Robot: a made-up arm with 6 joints.
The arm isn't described. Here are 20 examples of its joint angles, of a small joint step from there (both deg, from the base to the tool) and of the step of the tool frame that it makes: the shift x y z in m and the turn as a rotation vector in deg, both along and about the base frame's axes.
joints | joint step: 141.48 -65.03 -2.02 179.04 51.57 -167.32 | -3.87 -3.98 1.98 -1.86 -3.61 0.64
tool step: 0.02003 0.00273 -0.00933 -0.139 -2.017 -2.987
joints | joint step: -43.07 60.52 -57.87 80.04 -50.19 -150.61 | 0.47 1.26 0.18 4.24 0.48 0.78
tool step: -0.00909 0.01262 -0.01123 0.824 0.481 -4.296
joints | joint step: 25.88 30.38 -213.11 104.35 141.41 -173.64 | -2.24 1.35 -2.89 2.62 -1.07 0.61
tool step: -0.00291 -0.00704 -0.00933 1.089 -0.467 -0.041
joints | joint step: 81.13 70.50 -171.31 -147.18 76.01 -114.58 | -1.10 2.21 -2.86 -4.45 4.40 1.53
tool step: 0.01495 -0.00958 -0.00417 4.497 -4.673 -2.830
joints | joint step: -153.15 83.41 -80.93 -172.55 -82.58 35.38 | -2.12 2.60 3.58 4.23 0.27 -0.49
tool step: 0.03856 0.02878 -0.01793 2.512 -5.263 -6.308
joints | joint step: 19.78 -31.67 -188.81 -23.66 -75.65 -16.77 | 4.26 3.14 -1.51 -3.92 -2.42 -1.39
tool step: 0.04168 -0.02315 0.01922 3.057 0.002 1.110
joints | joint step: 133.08 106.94 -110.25 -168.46 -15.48 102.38 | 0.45 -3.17 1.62 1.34 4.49 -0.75
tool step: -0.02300 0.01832 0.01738 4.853 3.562 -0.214
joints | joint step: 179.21 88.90 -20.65 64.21 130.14 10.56 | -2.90 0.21 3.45 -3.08 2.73 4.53
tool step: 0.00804 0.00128 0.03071 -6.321 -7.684 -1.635
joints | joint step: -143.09 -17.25 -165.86 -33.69 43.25 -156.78 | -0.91 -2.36 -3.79 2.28 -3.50 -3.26
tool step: 0.06857 0.04249 -0.02004 -1.765 8.561 -1.470
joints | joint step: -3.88 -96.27 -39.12 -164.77 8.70 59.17 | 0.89 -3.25 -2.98 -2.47 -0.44 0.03
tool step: -0.05066 -0.00009 0.01044 -2.045 -5.691 -0.866
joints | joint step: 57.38 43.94 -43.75 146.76 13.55 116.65 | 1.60 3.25 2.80 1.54 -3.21 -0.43
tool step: -0.03410 -0.03746 -0.02149 -8.381 3.012 0.580
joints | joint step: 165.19 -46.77 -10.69 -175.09 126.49 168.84 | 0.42 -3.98 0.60 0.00 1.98 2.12
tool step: 0.01935 -0.00699 0.01420 1.710 5.234 2.375
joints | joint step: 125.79 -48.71 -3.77 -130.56 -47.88 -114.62 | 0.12 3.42 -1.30 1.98 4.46 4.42
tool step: -0.01135 0.01276 -0.00285 -1.719 -0.547 -7.303
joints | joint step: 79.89 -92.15 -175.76 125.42 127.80 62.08 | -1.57 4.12 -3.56 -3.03 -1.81 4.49
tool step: -0.02577 0.00847 0.03777 -3.391 6.457 -2.306
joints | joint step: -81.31 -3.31 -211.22 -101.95 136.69 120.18 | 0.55 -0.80 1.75 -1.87 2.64 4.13
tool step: -0.00162 -0.00064 0.00191 -1.621 -4.697 -2.447
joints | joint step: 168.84 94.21 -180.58 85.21 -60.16 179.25 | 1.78 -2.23 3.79 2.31 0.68 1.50
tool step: -0.01402 -0.02456 -0.00096 -3.119 0.252 2.303
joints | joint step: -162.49 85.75 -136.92 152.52 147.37 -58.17 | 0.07 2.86 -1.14 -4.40 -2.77 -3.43
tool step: 0.00742 -0.00538 -0.03836 3.949 -2.082 -1.275
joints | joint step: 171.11 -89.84 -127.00 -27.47 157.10 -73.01 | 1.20 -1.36 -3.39 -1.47 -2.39 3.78
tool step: 0.03073 0.01315 -0.03198 -2.164 7.977 -2.471
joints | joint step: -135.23 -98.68 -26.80 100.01 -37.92 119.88 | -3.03 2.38 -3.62 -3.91 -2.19 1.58
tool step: 0.01413 0.01077 0.02717 -0.727 1.950 -6.475
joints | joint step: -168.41 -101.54 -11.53 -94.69 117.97 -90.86 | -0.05 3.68 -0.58 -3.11 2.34 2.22
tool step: -0.01072 -0.00214 0.00711 3.242 -0.271 -3.555
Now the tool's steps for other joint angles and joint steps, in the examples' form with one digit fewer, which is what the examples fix.
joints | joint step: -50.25 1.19 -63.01 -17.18 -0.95 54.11 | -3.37 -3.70 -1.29 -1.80 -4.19 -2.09
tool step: -0.0386 -0.0056 0.0590 -8.93 -3.20 -0.60
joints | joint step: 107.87 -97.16 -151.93 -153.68 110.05 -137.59 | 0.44 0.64 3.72 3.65 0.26 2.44
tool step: 0.0102 0.0077 0.0474 -1.87 -4.11 -0.20
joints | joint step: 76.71 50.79 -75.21 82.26 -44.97 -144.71 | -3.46 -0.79 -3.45 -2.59 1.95 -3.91
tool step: 0.0455 0.0138 0.0282 0.93 -1.36 2.04
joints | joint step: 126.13 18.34 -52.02 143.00 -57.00 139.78 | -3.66 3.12 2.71 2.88 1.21 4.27
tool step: 0.0362 -0.0051 -0.0419 -2.74 -0.90 -9.28
